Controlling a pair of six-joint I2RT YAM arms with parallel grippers.
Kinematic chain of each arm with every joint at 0, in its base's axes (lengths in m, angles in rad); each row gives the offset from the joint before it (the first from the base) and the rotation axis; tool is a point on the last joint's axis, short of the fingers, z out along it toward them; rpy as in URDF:
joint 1: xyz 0 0 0.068 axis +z
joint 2: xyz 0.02 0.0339 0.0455 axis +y
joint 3: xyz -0.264 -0.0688 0 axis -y
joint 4: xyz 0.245 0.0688 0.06 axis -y
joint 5: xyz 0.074 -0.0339 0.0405 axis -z
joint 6: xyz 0.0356 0 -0.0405 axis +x
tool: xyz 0 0 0 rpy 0 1.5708 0
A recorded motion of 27 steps. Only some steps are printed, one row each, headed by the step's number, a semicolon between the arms.
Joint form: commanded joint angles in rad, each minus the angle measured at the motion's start. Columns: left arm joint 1, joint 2, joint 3, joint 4, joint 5, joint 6; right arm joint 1, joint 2, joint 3, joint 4, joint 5, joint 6.
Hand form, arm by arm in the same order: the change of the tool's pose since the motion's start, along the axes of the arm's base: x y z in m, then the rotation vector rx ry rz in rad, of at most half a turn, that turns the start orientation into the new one. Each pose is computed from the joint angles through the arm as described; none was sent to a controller.
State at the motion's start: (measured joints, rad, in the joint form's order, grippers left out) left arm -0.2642 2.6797 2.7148 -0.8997 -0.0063 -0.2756; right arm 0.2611 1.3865 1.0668 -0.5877 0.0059 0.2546
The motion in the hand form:
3: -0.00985 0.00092 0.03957 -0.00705 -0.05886 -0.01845; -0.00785 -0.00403 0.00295 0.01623 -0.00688 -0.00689
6: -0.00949 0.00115 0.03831 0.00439 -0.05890 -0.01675; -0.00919 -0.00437 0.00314 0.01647 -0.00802 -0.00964
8: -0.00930 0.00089 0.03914 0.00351 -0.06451 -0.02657; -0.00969 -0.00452 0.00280 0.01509 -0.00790 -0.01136
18: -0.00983 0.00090 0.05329 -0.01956 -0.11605 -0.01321; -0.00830 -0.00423 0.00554 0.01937 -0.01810 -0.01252
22: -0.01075 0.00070 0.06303 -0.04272 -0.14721 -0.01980; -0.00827 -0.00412 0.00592 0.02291 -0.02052 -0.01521
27: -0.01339 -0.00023 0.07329 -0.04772 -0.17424 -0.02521; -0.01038 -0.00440 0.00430 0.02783 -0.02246 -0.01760
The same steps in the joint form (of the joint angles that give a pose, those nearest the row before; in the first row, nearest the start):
3: -0.0027 -0.0597 0.0295 -0.0305 0.0041 0.0174; -0.0081 -0.0381 -0.0212 -0.0061 -0.0117 0.0077
6: -0.0028 -0.0572 0.0301 -0.0314 -0.0053 0.0236; -0.0078 -0.0439 -0.0253 -0.0068 -0.0098 0.0100
8: -0.0027 -0.0581 0.0300 -0.0266 0.0010 0.0313; -0.0076 -0.0458 -0.0279 -0.0065 -0.0076 0.0107
18: -0.0031 -0.0794 0.0297 0.0081 -0.0014 0.0153; -0.0079 -0.0443 -0.0189 -0.0030 -0.0082 0.0124
22: -0.0029 -0.0942 0.0298 0.0293 0.0137 0.0101; -0.0076 -0.0452 -0.0189 -0.0006 -0.0085 0.0165
27: -0.0058 -0.1117 0.0298 0.0392 0.0139 0.0135; -0.0069 -0.0542 -0.0330 0.0076 -0.0098 0.0216

